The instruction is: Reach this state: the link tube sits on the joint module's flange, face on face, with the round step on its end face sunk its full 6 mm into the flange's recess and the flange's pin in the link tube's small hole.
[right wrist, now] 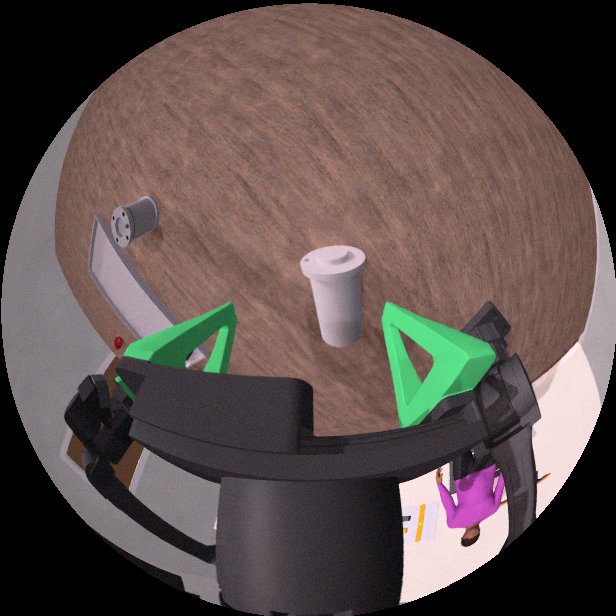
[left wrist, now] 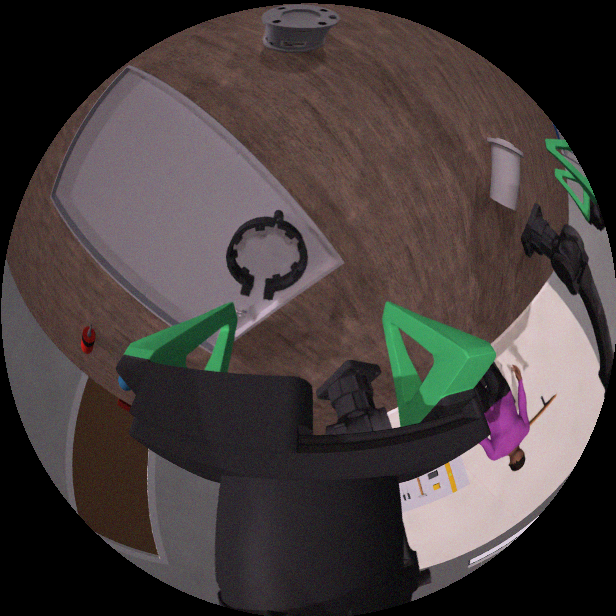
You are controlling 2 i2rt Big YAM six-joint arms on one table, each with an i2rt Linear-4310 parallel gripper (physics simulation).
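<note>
The light grey link tube (right wrist: 336, 298) stands on the wooden table with its stepped end face up, between and just beyond the open green fingers of my right gripper (right wrist: 307, 339). It also shows small in the left wrist view (left wrist: 505, 172) at the right. The dark grey joint module (left wrist: 299, 25) stands at the far edge of the left wrist view, flange up; in the right wrist view it shows (right wrist: 133, 220) at the left. My left gripper (left wrist: 307, 344) is open and empty above the table, near a grey mat's corner.
A grey mat (left wrist: 166, 195) lies on the table and carries a black split clamp ring (left wrist: 267, 254). The mat's edge shows in the right wrist view (right wrist: 129, 287). The right arm (left wrist: 566, 252) shows at the right of the left wrist view.
</note>
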